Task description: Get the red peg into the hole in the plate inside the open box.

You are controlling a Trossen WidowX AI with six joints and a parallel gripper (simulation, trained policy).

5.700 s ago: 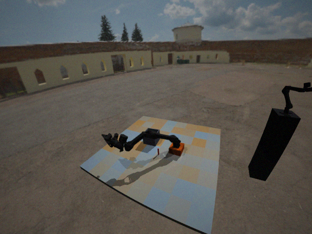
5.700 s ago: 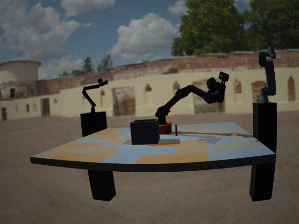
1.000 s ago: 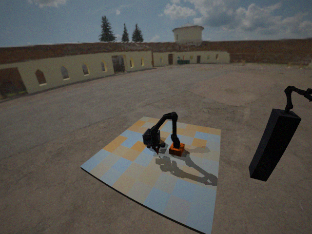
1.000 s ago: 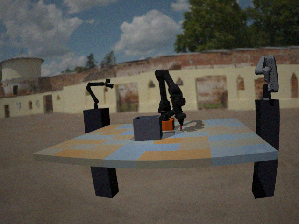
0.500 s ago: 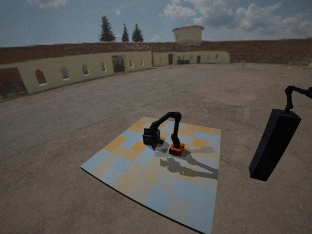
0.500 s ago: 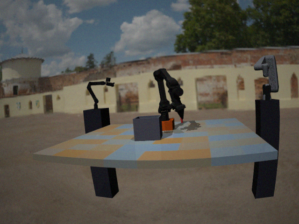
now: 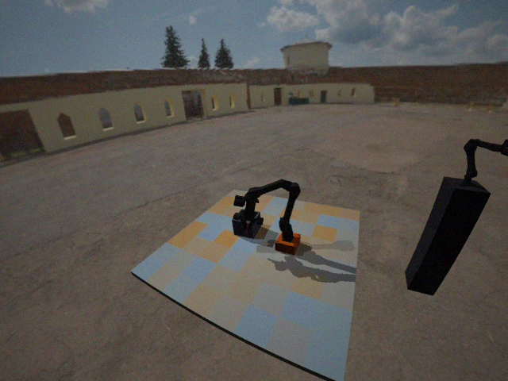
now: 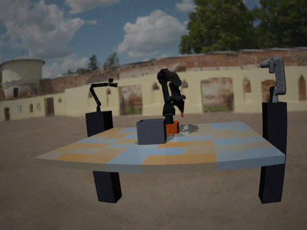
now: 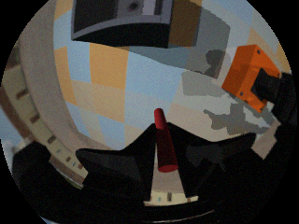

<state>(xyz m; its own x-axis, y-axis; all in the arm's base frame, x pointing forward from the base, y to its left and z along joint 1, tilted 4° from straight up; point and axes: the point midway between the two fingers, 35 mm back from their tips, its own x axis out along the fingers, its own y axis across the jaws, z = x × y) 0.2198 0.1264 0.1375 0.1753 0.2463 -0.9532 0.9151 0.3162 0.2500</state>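
The grey plate is 110 mm ahead of my gripper tip, 180 mm to the right of it and 120 mm below it. Also, from my gripper tip: red peg (10 mm to the right, 10 mm above).
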